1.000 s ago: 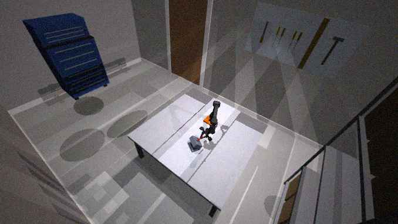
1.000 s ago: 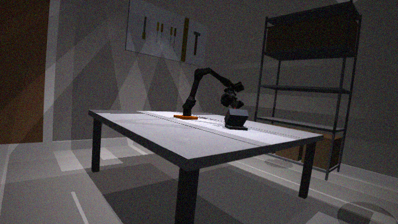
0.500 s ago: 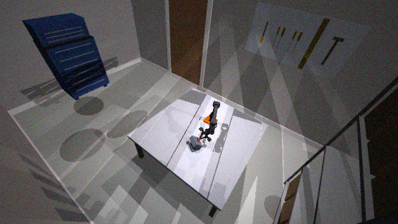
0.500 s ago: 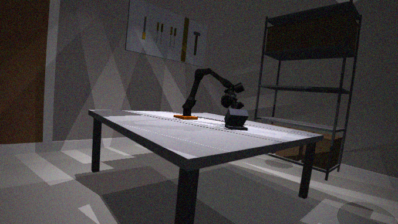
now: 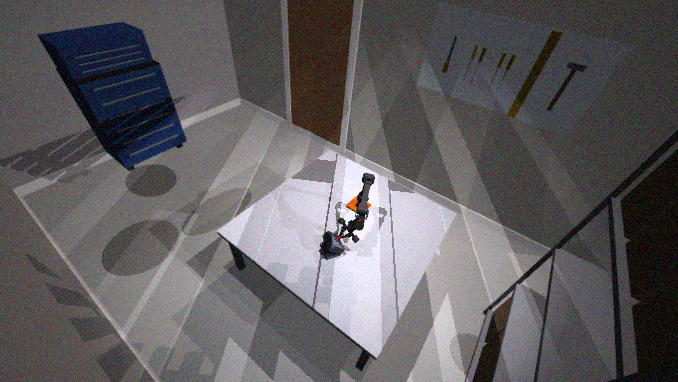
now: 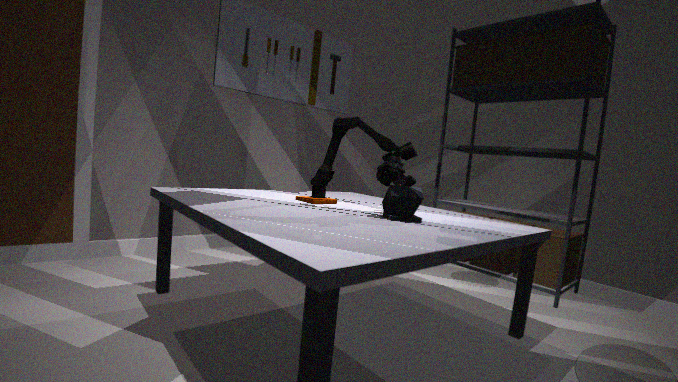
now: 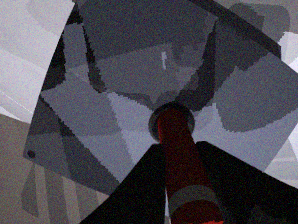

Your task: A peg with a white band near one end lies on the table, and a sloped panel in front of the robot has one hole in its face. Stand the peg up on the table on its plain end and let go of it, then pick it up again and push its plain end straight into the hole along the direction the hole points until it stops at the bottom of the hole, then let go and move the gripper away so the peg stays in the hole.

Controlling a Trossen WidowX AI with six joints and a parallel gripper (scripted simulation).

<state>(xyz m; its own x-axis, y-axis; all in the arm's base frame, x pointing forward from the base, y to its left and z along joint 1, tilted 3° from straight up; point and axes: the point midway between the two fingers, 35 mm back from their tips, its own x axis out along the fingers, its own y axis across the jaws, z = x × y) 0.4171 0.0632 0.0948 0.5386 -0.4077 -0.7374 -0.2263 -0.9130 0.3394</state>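
My gripper tip is 4 cm above the sloped panel, 3 cm short of it and 2 cm to the left of it. The rest, counted from my gripper tip: red peg (1 cm to the left, 1 cm behind, 1 cm above).
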